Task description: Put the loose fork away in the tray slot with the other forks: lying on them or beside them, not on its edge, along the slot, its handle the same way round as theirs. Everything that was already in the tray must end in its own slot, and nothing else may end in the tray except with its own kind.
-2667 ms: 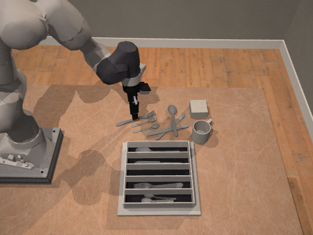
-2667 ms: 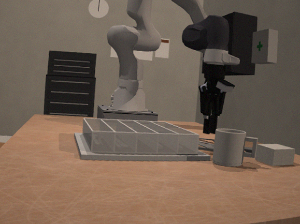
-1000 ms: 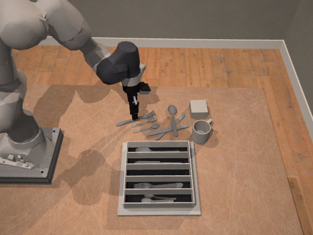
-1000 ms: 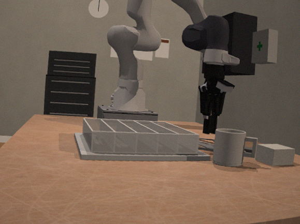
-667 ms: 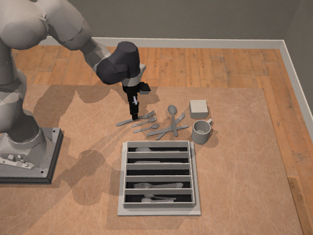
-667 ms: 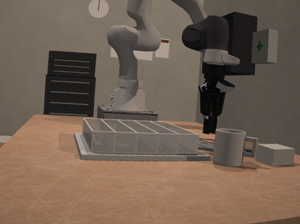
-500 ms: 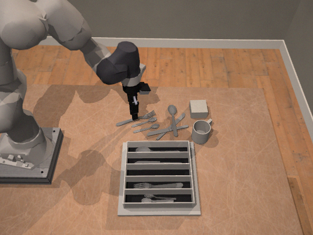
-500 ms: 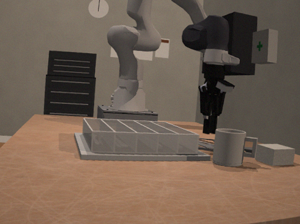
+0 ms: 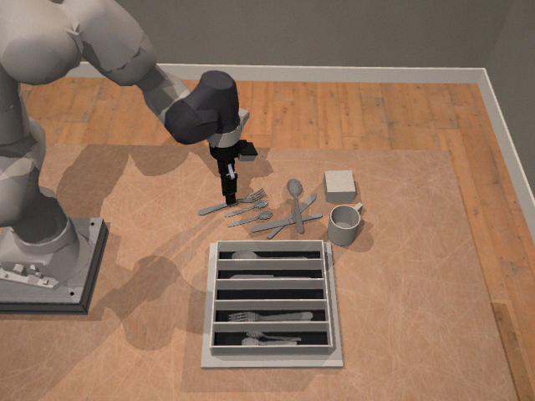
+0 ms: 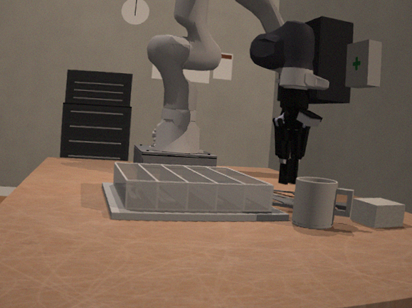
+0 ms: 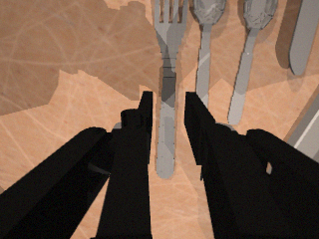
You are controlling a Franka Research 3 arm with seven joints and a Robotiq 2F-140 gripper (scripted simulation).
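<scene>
Right now the five-slot tray is 30 cm to the right of my hand, 12 cm ahead of it and 3 cm below it. Also, from my hand: mug 32 cm ahead, 9 cm to the right, 3 cm below; block 32 cm ahead, 6 cm to the left, 4 cm below; knife 25 cm to the right, 14 cm ahead, 4 cm below.
</scene>
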